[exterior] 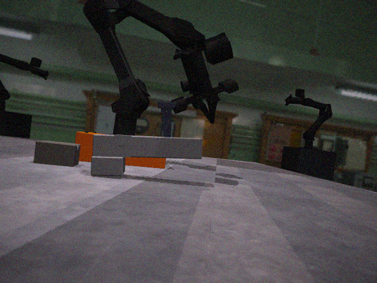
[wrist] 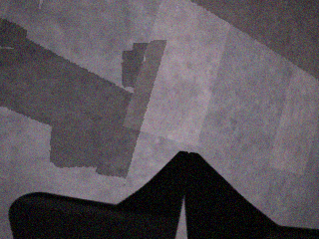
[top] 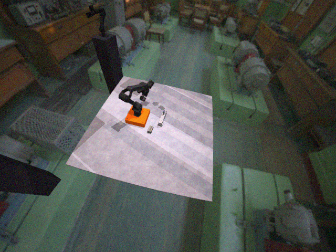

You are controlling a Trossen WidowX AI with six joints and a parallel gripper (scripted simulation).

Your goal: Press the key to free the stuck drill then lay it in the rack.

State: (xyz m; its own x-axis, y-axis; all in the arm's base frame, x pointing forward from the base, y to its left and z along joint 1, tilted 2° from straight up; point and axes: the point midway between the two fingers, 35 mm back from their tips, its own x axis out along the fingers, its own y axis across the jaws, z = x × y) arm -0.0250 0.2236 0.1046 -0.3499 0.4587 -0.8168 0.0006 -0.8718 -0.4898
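The dark key lies 290 mm ahead of my gripper tip, 120 mm to the right of it and 30 mm below it. Also, from my gripper tip: grey rack (320 mm to the right, 230 mm ahead, 110 mm below); tan drill (290 mm ahead, 170 mm to the right, 80 mm below).
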